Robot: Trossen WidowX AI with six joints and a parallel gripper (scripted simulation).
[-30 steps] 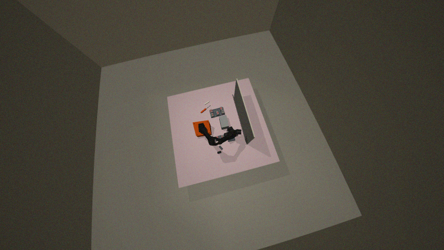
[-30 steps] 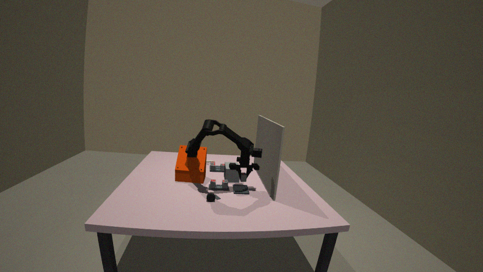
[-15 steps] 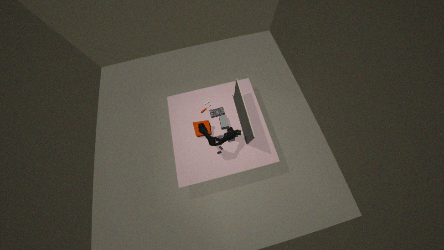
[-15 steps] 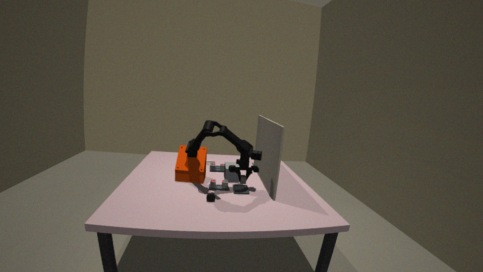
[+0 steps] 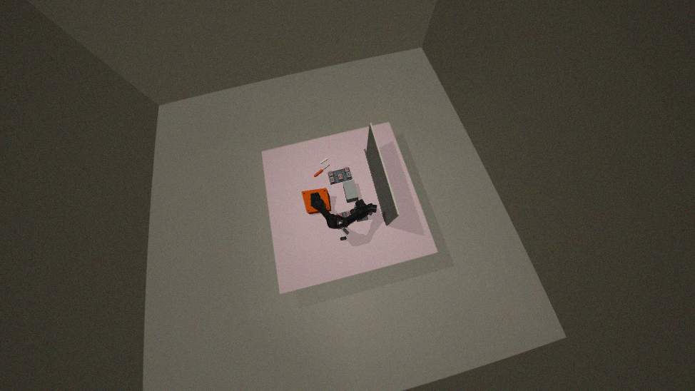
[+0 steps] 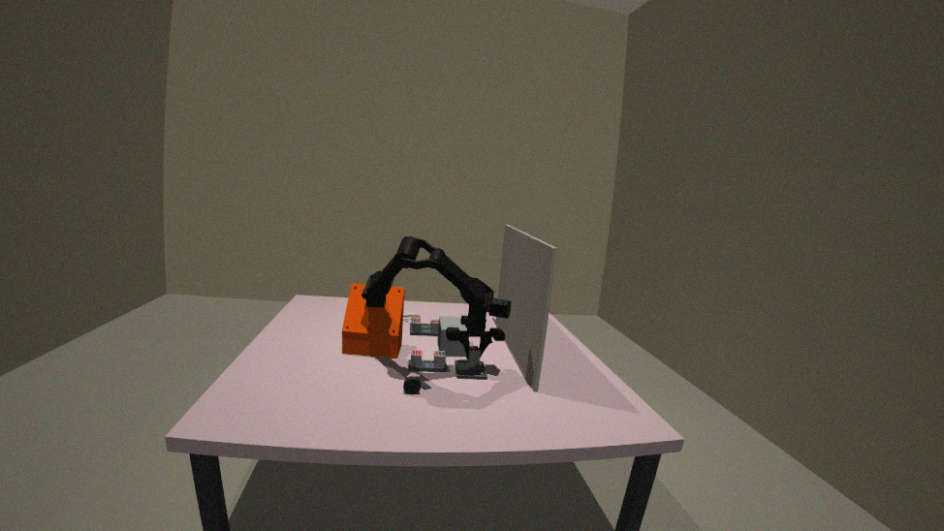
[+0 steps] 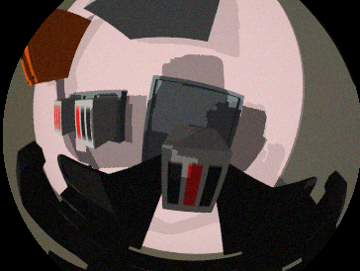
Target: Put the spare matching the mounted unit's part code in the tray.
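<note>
My gripper tip is now 10 mm past the flat grey tray and 40 mm above it. The rest, counted from my gripper tip: tall grey panel: 180 mm ahead, 210 mm to the left, 180 mm above; then mounted unit: 60 mm behind, 210 mm to the left, 10 mm above.
</note>
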